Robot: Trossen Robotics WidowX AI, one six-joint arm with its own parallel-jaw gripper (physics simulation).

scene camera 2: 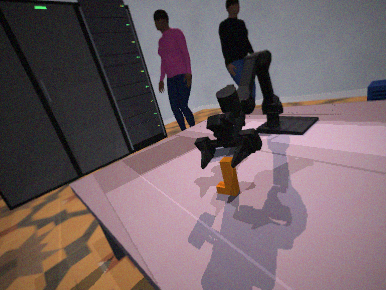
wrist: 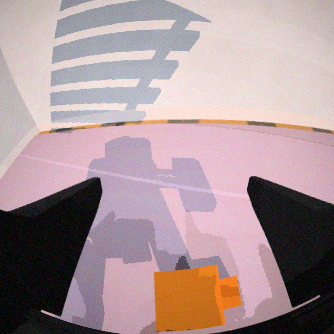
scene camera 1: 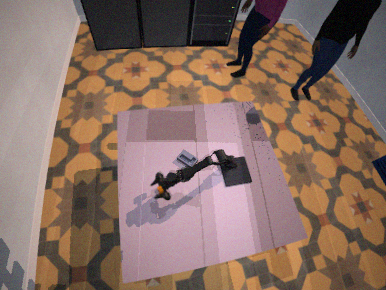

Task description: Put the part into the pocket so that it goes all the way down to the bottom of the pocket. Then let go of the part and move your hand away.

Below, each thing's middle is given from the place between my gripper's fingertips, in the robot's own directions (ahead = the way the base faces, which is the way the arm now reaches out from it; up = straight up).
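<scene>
There is the orange L-shaped block (wrist: 196,293), which sits 60 mm below my hand, 60 mm behind it and 20 mm to the right of it.
</scene>
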